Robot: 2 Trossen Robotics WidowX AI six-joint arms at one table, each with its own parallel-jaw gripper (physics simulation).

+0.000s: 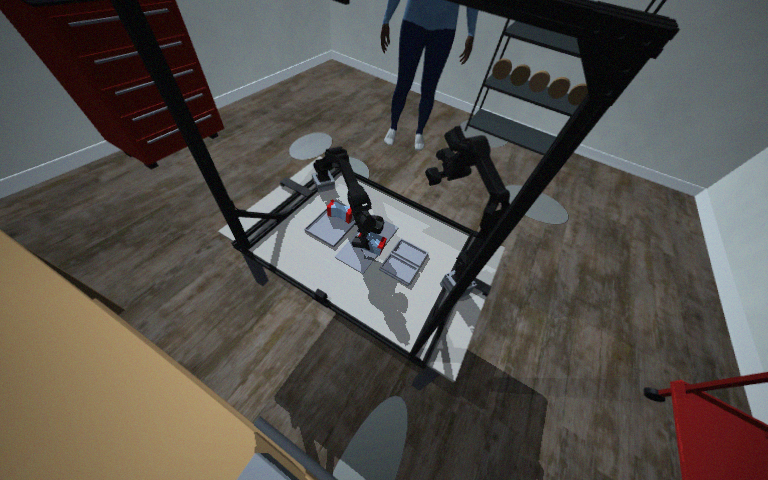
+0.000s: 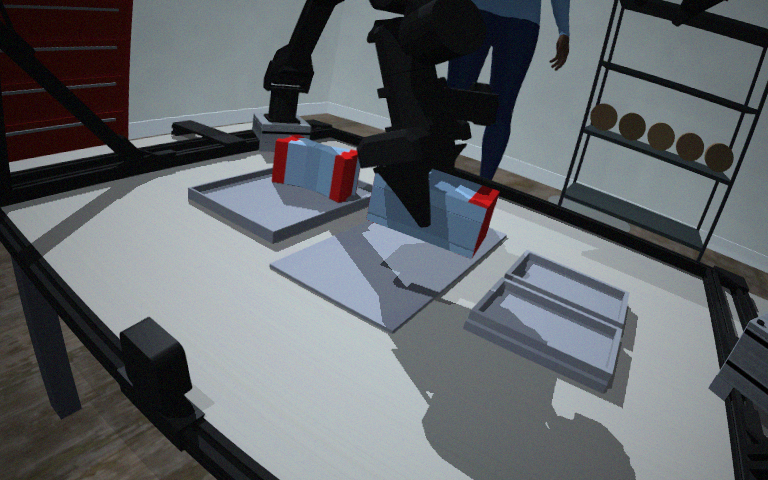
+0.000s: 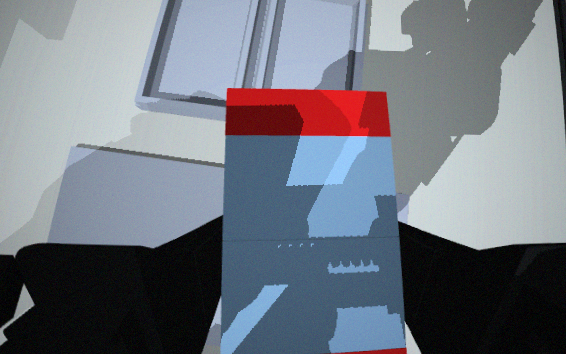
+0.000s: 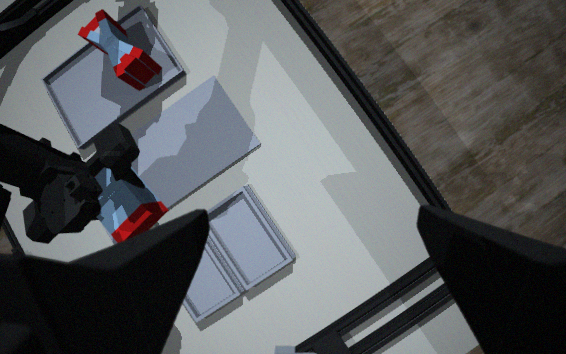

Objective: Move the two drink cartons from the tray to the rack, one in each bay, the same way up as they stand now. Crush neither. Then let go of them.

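Places are measured from the left arm's base along level axes (x right, y up, z back), in centimetres.
Where they show: left gripper, fingertip midpoint: (image 1: pixel 372 244) (image 2: pixel 436 217) (image 3: pixel 300 216) (image 4: pixel 127 200); right gripper, fingertip midpoint: (image 1: pixel 438 182) (image 2: pixel 656 15) (image 4: pixel 312 218); left arm's base, link origin: (image 1: pixel 323 177) (image 2: pixel 281 119).
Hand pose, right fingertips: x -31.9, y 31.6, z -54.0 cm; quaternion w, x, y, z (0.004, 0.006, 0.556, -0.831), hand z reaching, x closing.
Each offset is from my right fingertips to the top centre of the thing.
One blue carton with red ends @(dx +28.1, dy -25.0, dz +0.8 cm) (image 1: pixel 376 243) (image 2: pixel 453 217) (image 3: pixel 310 200) (image 4: pixel 127 200) is held level, long side horizontal, above the flat grey plate (image 1: pixel 351 257) (image 2: pixel 339 288) (image 3: pixel 125 200) (image 4: pixel 200 150). My left gripper (image 3: pixel 300 216) is shut on it across its middle; its held sides look flat. The other carton @(dx +32.1, dy -29.8, dz +27.9 cm) (image 1: pixel 339 210) (image 2: pixel 308 164) (image 4: pixel 137 67) is in the tray @(dx +36.5, dy -35.6, dz +24.9 cm) (image 2: pixel 271 233) (image 4: pixel 60 110), long side horizontal, its middle looking pinched in. The rack @(dx +14.6, dy -35.2, dz -9.8 cm) (image 1: pixel 404 261) (image 2: pixel 560 302) (image 3: pixel 257 45) (image 4: pixel 227 260) has two bays, both empty. My right gripper (image 4: pixel 312 218) is open and empty, high up beyond the rack.
A black frame rail (image 1: pixel 373 339) (image 2: pixel 67 316) (image 4: pixel 360 105) runs round the table, with a small black box (image 2: pixel 155 353) on its near side. Black frame posts rise at the corners. A person (image 1: pixel 424 56) stands behind the table. The grey plate lies between tray and rack.
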